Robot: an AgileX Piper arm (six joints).
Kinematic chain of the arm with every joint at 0, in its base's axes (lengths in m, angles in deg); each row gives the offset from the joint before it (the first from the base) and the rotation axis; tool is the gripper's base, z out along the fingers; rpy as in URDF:
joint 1: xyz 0 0 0.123 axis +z
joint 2: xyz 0 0 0 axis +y
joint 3: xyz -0.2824 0 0.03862 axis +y
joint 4: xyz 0.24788 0 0.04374 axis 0.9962 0 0.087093
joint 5: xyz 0 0 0 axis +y
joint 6: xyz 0.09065 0 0.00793 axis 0.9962 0 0.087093
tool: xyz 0 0 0 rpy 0 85.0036 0
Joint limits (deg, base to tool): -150..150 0..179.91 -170..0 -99.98..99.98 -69.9..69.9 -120..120
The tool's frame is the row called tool.
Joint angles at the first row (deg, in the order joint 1, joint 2, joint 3, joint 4, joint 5, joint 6):
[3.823, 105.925, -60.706, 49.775, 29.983, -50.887]
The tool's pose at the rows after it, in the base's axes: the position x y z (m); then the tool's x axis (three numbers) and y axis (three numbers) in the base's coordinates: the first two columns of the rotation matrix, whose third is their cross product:
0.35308, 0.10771, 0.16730, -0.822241, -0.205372, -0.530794, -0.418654, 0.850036, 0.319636
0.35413, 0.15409, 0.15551, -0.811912, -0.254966, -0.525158, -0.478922, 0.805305, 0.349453
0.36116, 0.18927, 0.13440, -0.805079, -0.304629, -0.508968, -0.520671, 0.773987, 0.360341
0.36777, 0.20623, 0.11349, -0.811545, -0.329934, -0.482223, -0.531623, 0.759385, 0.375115
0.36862, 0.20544, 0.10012, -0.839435, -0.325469, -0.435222, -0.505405, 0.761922, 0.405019
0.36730, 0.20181, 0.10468, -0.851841, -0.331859, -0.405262, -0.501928, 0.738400, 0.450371
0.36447, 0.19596, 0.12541, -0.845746, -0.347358, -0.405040, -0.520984, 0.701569, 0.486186
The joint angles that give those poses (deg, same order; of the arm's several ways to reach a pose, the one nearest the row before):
[11.306, 106.610, -61.747, 53.209, 29.969, -51.710]
[18.031, 110.780, -64.981, 56.186, 29.222, -51.939]
[22.482, 116.885, -69.766, 57.120, 28.775, -51.939]
[24.177, 121.905, -73.368, 57.437, 29.288, -51.813]
[23.790, 124.091, -74.043, 57.148, 30.929, -50.436]
[22.762, 123.692, -74.372, 56.997, 35.197, -49.979]
[21.487, 120.873, -74.373, 56.313, 40.170, -49.813]

